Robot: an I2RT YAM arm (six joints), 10 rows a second.
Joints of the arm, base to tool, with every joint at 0 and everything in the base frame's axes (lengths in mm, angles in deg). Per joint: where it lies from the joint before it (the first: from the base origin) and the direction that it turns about. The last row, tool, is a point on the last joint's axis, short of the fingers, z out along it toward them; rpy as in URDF.
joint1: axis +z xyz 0 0 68
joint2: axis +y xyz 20 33.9 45.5
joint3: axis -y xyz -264 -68.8 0
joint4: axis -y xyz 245 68.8 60
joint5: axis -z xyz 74 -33.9 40.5
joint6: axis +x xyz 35.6 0 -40.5
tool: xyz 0 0 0 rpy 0 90 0
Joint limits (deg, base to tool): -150..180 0..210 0..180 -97..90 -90..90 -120..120
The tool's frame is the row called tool.
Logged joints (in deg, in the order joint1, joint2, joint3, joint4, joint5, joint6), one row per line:
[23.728, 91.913, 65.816, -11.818, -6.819, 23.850]
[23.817, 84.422, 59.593, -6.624, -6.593, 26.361]
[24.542, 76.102, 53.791, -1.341, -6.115, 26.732]
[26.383, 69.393, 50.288, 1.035, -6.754, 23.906]
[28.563, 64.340, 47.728, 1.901, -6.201, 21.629]
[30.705, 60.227, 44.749, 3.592, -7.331, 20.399]
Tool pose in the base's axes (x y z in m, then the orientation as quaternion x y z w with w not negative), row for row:
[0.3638, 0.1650, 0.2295, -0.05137, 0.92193, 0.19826, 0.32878]
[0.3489, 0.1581, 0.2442, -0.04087, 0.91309, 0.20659, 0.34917]
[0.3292, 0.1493, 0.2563, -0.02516, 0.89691, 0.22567, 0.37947]
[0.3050, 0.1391, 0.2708, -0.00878, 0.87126, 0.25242, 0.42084]
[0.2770, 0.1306, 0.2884, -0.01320, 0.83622, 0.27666, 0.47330]
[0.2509, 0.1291, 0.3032, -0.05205, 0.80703, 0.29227, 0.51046]
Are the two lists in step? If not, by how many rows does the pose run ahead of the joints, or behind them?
The pose runs 2 rows behind the joints: the pose in row i belongs to the joints in row i - 2.
